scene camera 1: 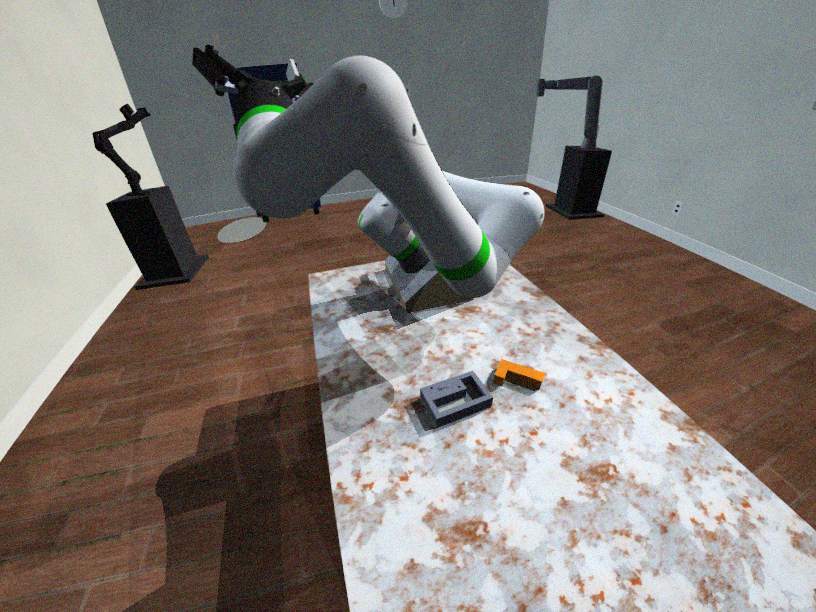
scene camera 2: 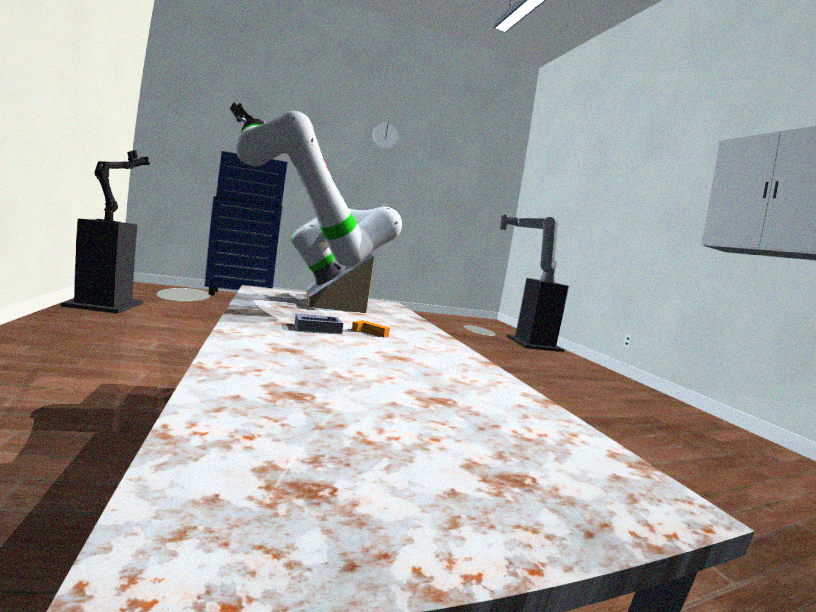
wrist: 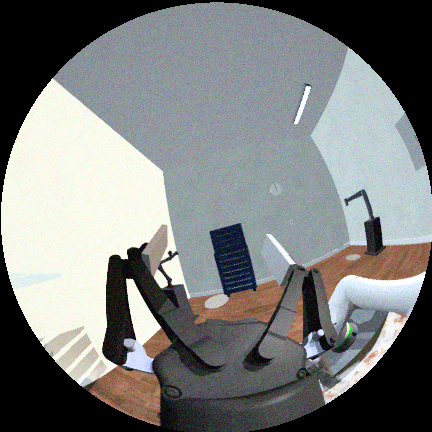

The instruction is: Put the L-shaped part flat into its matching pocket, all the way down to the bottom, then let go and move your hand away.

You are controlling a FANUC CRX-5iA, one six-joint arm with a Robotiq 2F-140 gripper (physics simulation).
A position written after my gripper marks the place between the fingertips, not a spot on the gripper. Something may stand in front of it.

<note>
My gripper (scene camera 1: 253,55) is open and holds nothing. The table carries an orange L-shaped part (scene camera 1: 527,376).
My gripper also shows in the wrist view (wrist: 216,240). The wrist view does not show the orange L-shaped part: it is out of frame.
</note>
